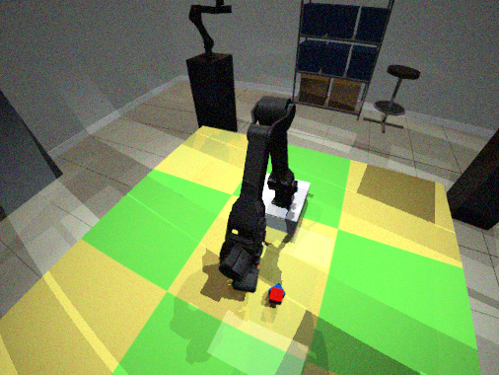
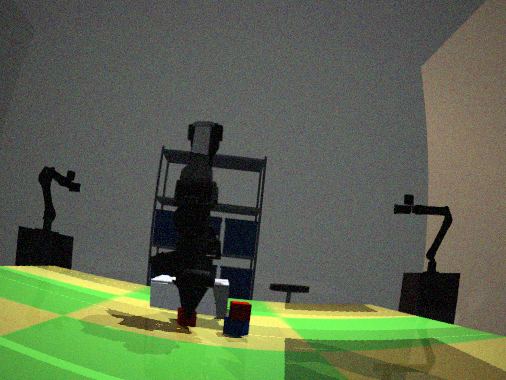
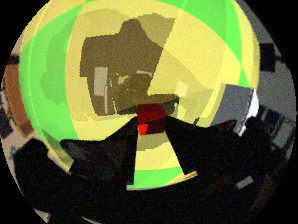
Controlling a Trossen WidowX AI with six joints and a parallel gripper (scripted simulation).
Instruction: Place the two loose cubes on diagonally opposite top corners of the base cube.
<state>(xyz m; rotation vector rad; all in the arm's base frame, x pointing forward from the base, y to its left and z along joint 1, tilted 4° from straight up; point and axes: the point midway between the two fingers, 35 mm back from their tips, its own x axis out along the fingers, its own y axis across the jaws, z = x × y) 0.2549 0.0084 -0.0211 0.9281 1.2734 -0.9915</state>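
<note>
The blue cube lies 10 cm to the left of my gripper tip and 3 cm ahead of it.
</note>
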